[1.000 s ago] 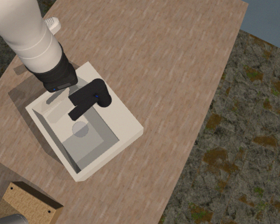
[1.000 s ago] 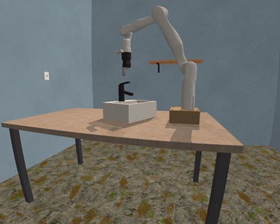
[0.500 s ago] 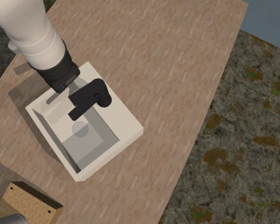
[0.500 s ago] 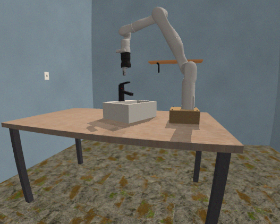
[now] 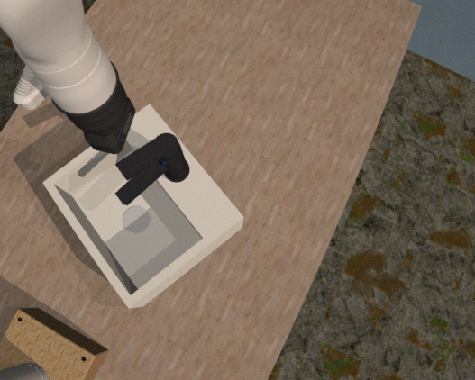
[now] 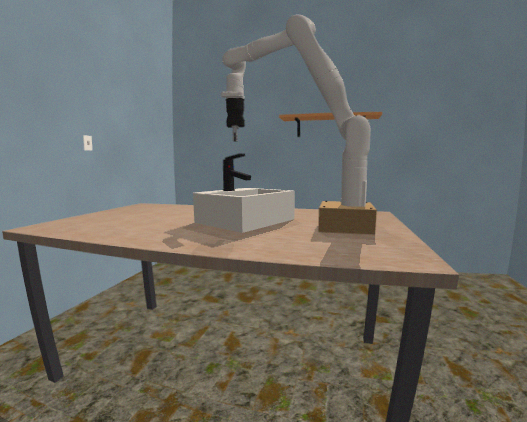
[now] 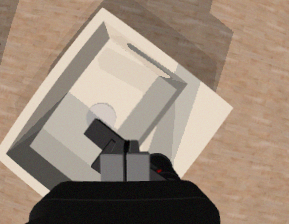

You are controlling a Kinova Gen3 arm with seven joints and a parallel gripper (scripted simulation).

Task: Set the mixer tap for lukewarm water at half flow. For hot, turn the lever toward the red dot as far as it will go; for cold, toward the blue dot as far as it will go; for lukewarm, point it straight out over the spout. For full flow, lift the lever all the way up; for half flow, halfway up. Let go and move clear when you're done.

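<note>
My hand is 8 cm above the lever, 3 cm to the left of it and 2 cm short of it. Round my hand: white sink basin (32 cm below, 5 cm behind, 1 cm to the right); then black mixer tap (13 cm below, 4 cm to the right, 4 cm ahead).
</note>
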